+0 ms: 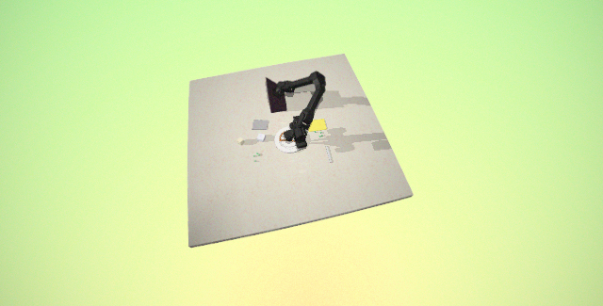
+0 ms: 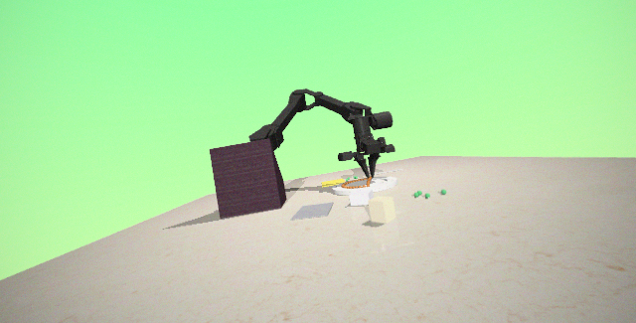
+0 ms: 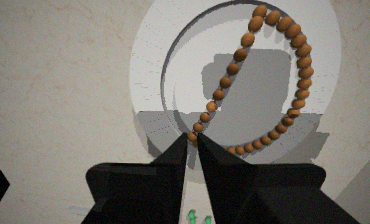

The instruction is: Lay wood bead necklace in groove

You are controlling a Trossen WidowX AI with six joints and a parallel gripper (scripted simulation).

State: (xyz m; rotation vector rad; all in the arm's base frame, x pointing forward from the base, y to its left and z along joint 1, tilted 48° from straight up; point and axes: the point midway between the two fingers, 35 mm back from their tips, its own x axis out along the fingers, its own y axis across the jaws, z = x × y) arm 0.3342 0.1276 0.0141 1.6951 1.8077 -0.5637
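The round white bead board is 30 mm behind my gripper tip, 50 mm to the right of it and 10 mm below it. From my gripper tip the other things lie so: thin white strip 110 mm ahead, 170 mm to the left, 10 mm below; then yellow card 120 mm behind, 140 mm to the left, 10 mm below; then grey flat plate 190 mm behind, 230 mm to the right, 10 mm below.
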